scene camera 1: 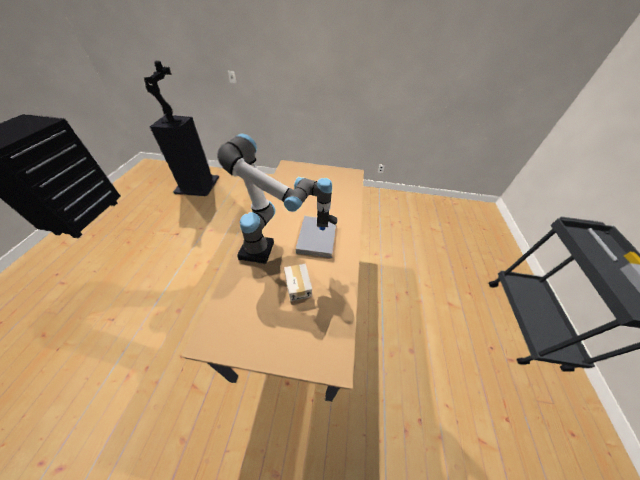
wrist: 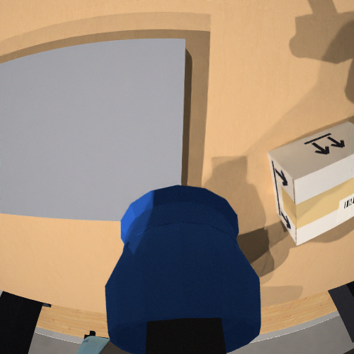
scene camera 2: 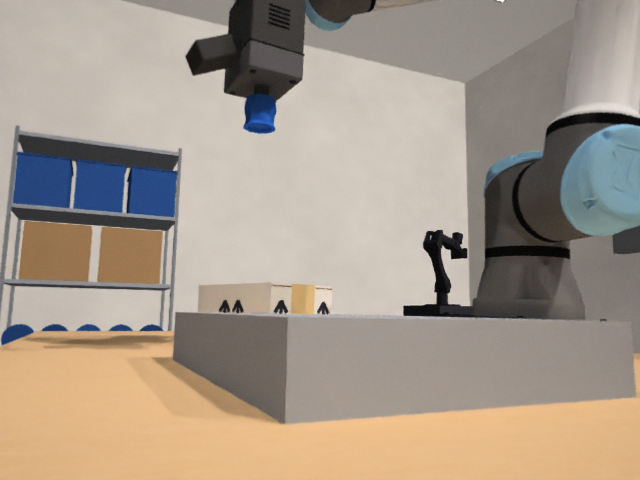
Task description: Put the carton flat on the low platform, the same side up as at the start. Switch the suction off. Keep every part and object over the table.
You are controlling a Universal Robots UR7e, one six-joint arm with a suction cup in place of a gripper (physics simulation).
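Places are measured from the arm's base along level axes (x ahead, y left, z up), in millimetres.
Pixels of known places: hand, its tool point: (scene camera 1: 322,228) (scene camera 2: 259,128); arm's base, origin of its link: (scene camera 1: 255,245) (scene camera 2: 526,317).
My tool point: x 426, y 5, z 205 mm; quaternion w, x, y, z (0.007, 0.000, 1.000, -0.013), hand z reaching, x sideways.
For each thing: its top centre in the pictures, then the offset to it from my tool point. Level surfaces: height alone.
- carton, centre of its top: (scene camera 2: 264,285) (scene camera 1: 297,277) 115 mm back, 252 mm right, 162 mm down
- low platform, centre of its top: (scene camera 2: 352,315) (scene camera 1: 317,233) 33 mm back, 146 mm left, 204 mm down
- wooden table, height of its surface: 252 mm down
The carton (scene camera 1: 298,280) (scene camera 2: 235,298) (wrist: 325,200) is a white box with a yellow tape band and black arrows on its sides. It lies flat on the table, tape band and label on top, apart from the platform. The low platform (scene camera 1: 315,238) (scene camera 2: 439,361) (wrist: 90,130) is a grey slab with a bare top. My suction cup (scene camera 1: 322,227) (scene camera 2: 259,126) (wrist: 180,207) is blue, points down and holds nothing. It hangs well above the platform in the scene views, with a clear gap below it in scene camera 2.
The arm's base (scene camera 1: 255,249) stands on the wooden table (scene camera 1: 279,346), left of the carton and platform in scene camera 1. Off the table are a dark cart (scene camera 1: 537,304), a black drawer cabinet (scene camera 1: 56,173), a black pedestal (scene camera 1: 183,155) and a shelf rack (scene camera 2: 93,212).
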